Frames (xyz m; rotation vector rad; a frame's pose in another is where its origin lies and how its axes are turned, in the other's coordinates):
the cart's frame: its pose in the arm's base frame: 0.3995 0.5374 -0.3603 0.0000 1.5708 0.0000
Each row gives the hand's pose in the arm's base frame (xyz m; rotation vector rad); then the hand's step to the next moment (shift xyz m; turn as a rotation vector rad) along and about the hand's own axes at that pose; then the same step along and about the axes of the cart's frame.
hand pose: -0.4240 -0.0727 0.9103 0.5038 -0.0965 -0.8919
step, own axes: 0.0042 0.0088 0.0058 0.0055 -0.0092 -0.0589
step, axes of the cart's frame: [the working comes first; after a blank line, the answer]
step, axes of the arm's base frame: 0.0073 -0.0008 0.0086 0.0137 0.0134 -0.0567

-0.0086 -0.0008 0.0073 0.0567 0.0134 0.0137
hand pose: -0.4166 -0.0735 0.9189 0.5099 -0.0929 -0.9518
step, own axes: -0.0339 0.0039 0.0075 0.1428 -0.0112 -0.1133
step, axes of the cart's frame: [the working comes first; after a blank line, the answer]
step, axes of the arm's base frame: -0.0191 0.0261 0.0132 0.1087 -0.0766 -0.1252

-0.0132 0.0261 -0.0191 0.1252 -0.0766 0.1087
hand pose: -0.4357 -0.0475 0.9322 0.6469 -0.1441 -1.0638
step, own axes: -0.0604 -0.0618 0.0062 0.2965 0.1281 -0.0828
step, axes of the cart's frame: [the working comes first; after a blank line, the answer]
step, axes of the arm's base frame: -0.0798 0.0287 -0.0178 0.2789 -0.1750 -0.0524

0.0178 0.0287 -0.0798 0.0524 -0.1750 0.2789
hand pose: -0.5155 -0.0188 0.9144 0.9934 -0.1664 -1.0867
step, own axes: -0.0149 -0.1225 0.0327 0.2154 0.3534 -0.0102
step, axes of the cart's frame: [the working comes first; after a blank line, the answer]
step, axes of the arm's base frame: -0.1068 -0.0198 -0.0671 0.3470 -0.1306 0.1842

0.0671 -0.0198 -0.1068 -0.1842 -0.1306 0.3470
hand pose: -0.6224 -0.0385 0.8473 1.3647 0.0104 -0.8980
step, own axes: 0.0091 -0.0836 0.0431 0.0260 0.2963 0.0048
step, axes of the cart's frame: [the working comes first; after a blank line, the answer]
step, axes of the arm's base frame: -0.0609 -0.0358 -0.0628 0.1796 -0.0367 0.2343

0.0628 -0.0358 -0.0609 -0.2343 -0.0367 0.1796
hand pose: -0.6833 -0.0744 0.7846 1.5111 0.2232 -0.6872
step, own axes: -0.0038 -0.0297 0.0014 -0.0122 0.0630 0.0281
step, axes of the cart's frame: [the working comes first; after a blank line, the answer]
step, axes of the arm's base frame: -0.0195 0.0022 -0.0227 0.0166 -0.0289 0.0616

0.0227 0.0022 -0.0195 -0.0616 -0.0289 0.0166
